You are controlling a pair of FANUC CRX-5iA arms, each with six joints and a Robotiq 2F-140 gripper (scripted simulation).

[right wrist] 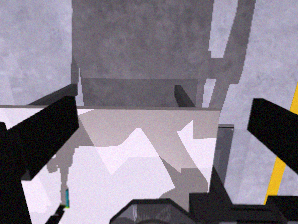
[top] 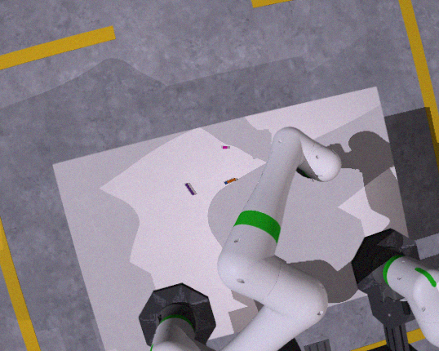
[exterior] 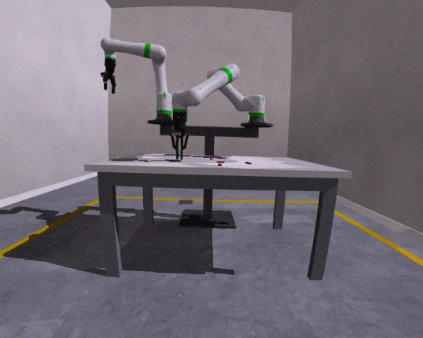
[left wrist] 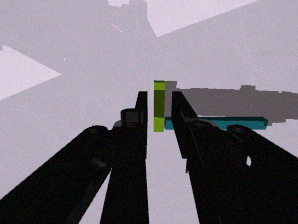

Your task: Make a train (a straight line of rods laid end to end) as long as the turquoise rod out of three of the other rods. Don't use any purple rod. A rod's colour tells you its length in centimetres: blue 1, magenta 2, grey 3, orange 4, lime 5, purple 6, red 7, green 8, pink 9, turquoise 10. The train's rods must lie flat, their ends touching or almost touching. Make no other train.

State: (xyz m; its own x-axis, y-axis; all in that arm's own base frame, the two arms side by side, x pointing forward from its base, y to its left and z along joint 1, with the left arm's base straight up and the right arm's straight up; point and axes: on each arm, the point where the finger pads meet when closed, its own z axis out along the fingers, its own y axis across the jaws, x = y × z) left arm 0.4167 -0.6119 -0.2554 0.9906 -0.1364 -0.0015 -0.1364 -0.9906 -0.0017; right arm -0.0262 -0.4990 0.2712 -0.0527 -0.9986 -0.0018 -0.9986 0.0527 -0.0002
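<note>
My left gripper is now 40 mm above the lime rod. The rest, counted from my left hand: turquoise rod 30 mm behind, 50 mm to the right, 40 mm below; then orange rod 10 mm behind, 270 mm to the left, 40 mm below; then blue rod 10 mm behind, 300 mm to the left, 40 mm below.
</note>
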